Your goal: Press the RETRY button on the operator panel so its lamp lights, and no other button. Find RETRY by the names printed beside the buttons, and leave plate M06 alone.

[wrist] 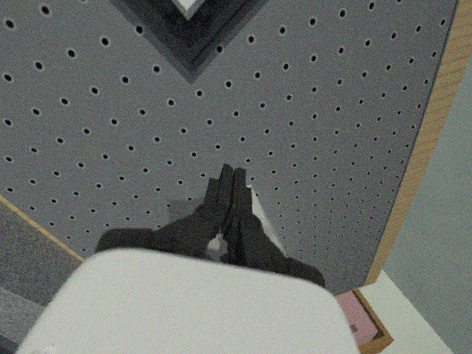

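Note:
My gripper is shut and empty, its two dark fingertips together in front of a grey board with rows of holes. The RETRY button, its lamp and its printed name do not show in this view. Plate M06 cannot be made out. Part of a pale, flat-sided object shows behind the right finger. The fingers hide most of it, and I cannot tell what it is. A grey patch that looks like a shadow lies left of the fingers.
The perforated board has a wooden edge on the right. A dark angular frame with a pale corner inside is at the top. A wooden tray holding something pink is at the lower right.

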